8 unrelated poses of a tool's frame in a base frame.
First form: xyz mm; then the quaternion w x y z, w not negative.
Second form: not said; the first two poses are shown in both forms.
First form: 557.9 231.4 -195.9 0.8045 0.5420 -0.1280 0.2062
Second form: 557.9 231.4 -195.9 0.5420 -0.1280 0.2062 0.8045
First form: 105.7 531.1 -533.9 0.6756 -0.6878 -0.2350 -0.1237
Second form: 105.7 531.1 -533.9 -0.6878 -0.2350 -0.1237 0.6756
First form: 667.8 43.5 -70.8 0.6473 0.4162 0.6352 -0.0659
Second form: 667.8 43.5 -70.8 0.4162 0.6352 -0.0659 0.6473
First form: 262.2 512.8 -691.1 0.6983 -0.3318 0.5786 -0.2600
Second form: 262.2 512.8 -691.1 -0.3318 0.5786 -0.2600 0.6983
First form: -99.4 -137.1 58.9 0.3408 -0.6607 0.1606 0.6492
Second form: -99.4 -137.1 58.9 -0.6607 0.1606 0.6492 0.3408
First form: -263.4 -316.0 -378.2 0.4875 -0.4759 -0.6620 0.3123
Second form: -263.4 -316.0 -378.2 -0.4759 -0.6620 0.3123 0.4875
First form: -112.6 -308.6 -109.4 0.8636 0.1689 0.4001 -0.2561
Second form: -112.6 -308.6 -109.4 0.1689 0.4001 -0.2561 0.8636
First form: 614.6 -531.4 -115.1 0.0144 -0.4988 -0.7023 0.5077
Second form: 614.6 -531.4 -115.1 -0.4988 -0.7023 0.5077 0.0144
